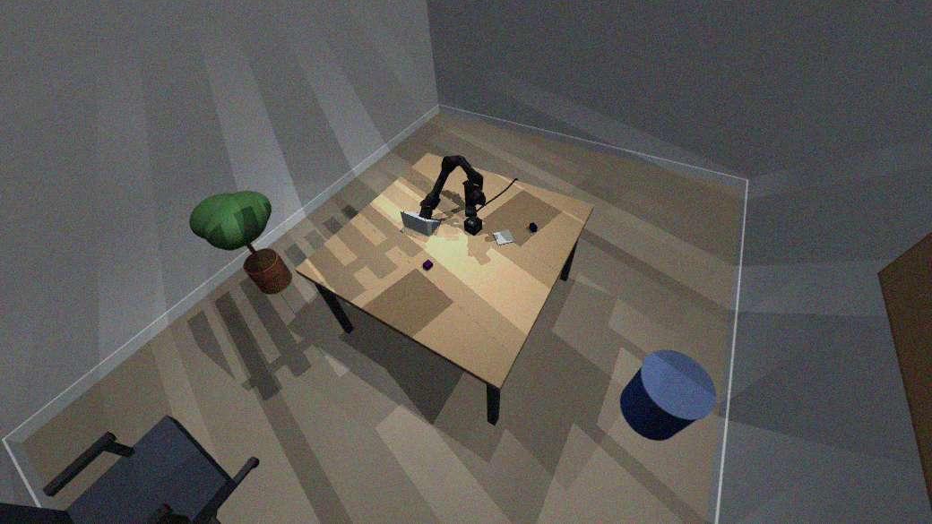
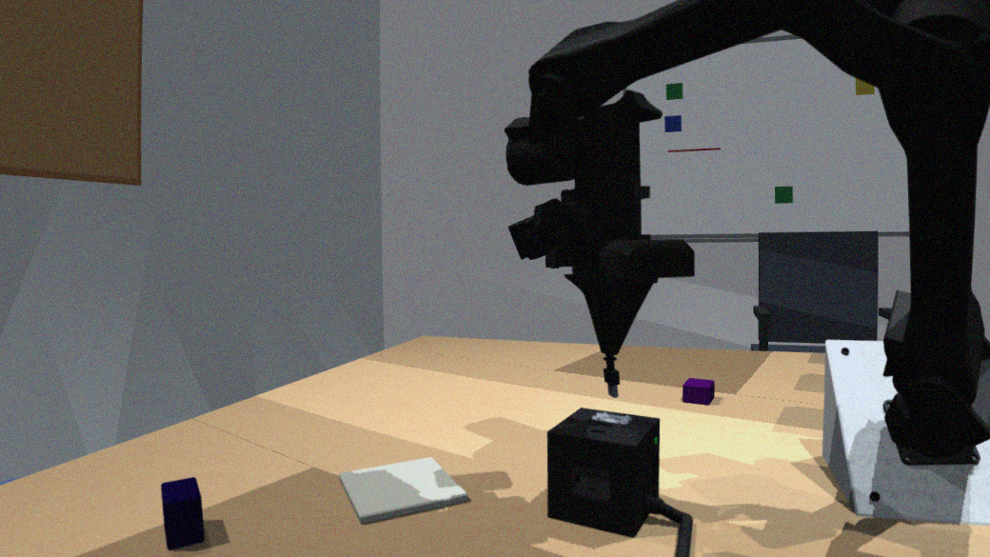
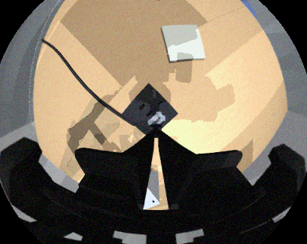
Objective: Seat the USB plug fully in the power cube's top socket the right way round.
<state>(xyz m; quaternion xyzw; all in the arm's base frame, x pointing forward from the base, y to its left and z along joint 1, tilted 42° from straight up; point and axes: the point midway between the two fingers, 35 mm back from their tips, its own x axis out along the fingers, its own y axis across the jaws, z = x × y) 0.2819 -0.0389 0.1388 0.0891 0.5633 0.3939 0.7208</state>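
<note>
My gripper tip is now 20 mm above the USB plug. From my gripper tip the other things lie so: dark blue block: 330 mm ahead, 160 mm to the left, 120 mm below; then flat pad: 190 mm ahead, 130 mm below, 20 mm to the left; then USB socket: 70 mm below.
</note>
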